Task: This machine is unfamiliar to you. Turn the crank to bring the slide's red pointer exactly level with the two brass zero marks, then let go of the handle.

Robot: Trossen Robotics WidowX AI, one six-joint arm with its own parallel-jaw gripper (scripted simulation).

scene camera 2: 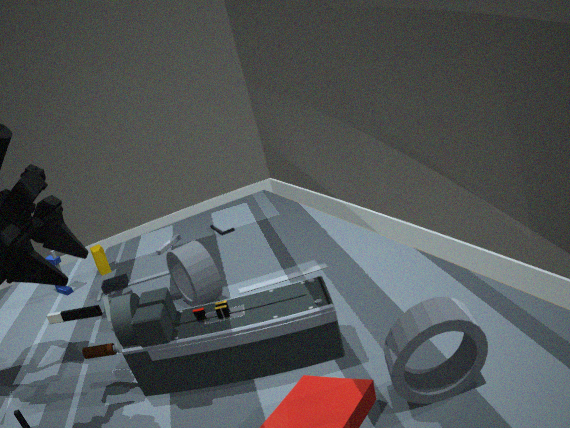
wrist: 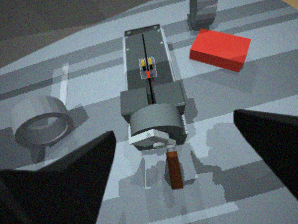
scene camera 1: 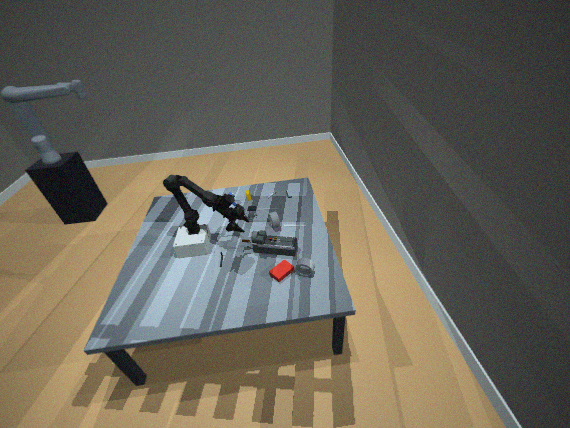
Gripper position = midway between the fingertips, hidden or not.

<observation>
The gripper (scene camera 2: 77, 268) is open, with nothing in its grasp. Also in view: a slide machine (scene camera 2: 277, 330).
The gripper shows as well in the wrist view (wrist: 172, 126). The slide machine shows as well in the wrist view (wrist: 159, 104) and in scene camera 1 (scene camera 1: 279, 245).
</observation>
